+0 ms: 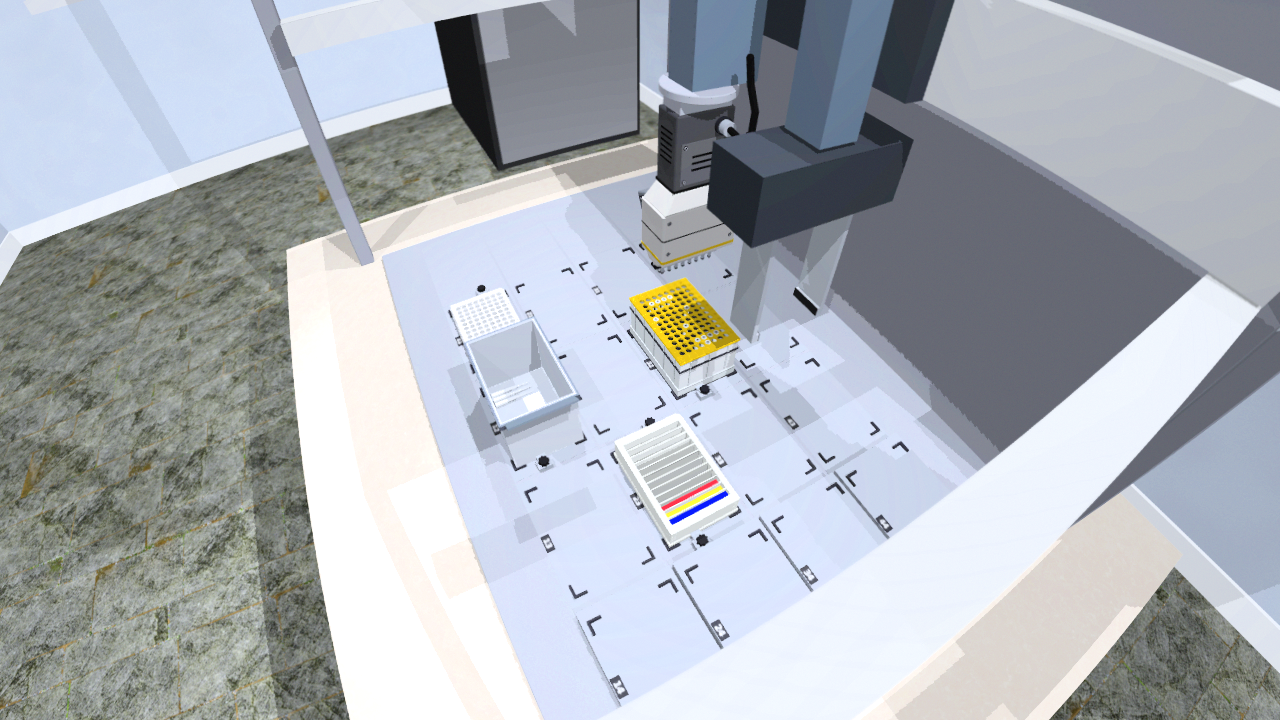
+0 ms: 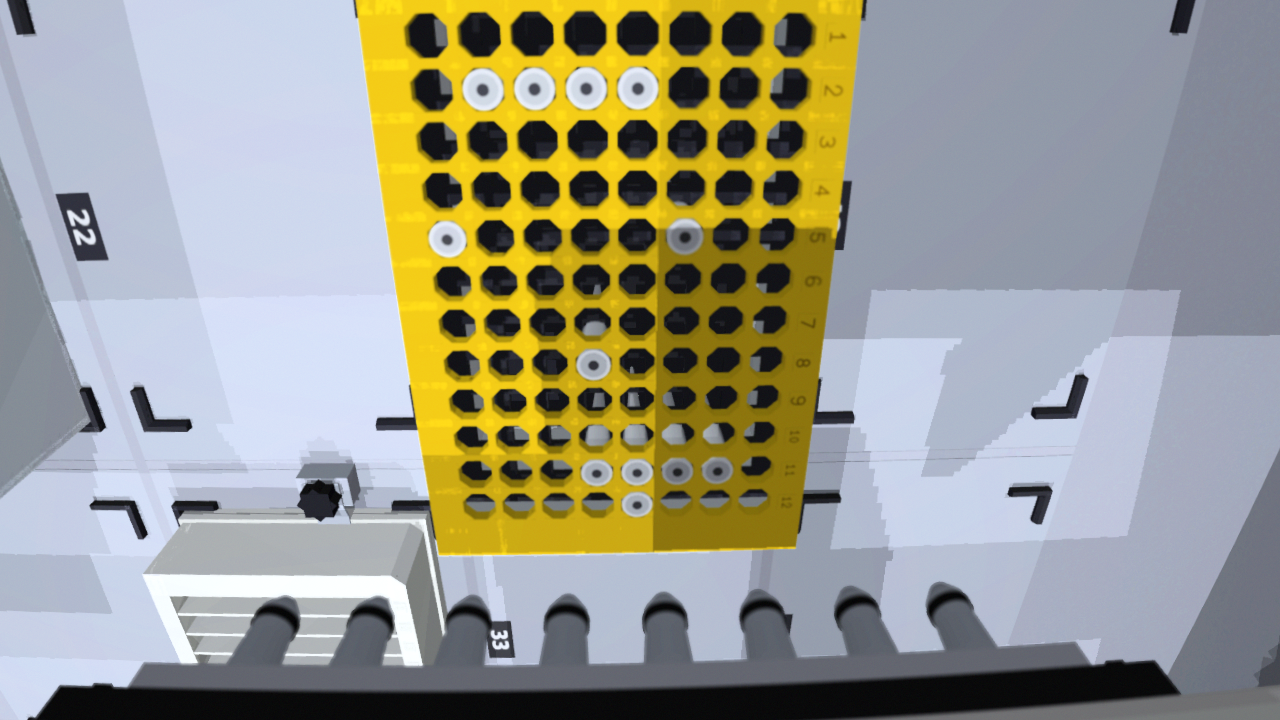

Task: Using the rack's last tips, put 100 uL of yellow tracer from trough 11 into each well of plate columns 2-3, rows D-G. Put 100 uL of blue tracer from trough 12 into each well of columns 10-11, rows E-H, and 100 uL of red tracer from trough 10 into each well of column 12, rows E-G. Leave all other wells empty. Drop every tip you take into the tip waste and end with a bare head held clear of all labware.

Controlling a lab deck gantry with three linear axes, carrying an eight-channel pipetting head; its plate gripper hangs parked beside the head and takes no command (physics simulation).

Note:
I see a clear tip (image 2: 593, 364) and a grey wall (image 1: 994, 288).

